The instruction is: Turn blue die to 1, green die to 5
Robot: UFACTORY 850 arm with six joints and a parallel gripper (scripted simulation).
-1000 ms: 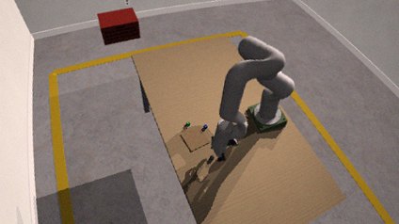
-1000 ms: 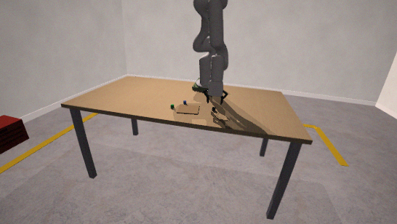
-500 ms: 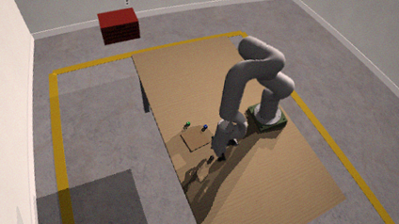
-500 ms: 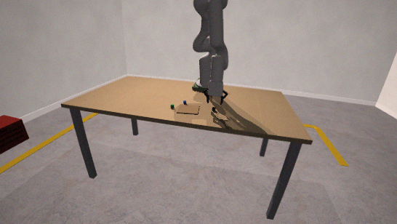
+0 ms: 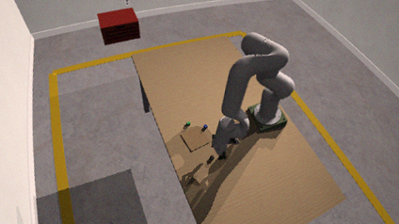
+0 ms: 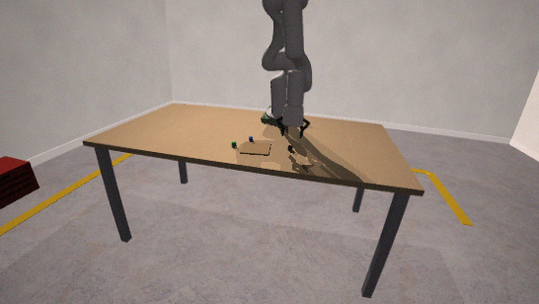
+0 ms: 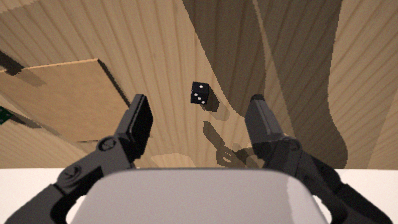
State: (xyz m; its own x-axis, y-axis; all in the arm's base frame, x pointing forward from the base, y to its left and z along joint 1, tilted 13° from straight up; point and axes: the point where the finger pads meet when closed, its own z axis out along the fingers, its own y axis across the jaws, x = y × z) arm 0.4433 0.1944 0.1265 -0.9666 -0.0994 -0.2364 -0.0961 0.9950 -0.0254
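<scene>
The blue die lies 10 mm behind my hand, 230 mm to the right of it and 60 mm below it. The rest, counted from my hand: mat (80 mm ahead, 160 mm to the right, 70 mm below); black die (30 mm ahead, 60 mm below); green die (100 mm ahead, 280 mm to the right, 60 mm below).
</scene>
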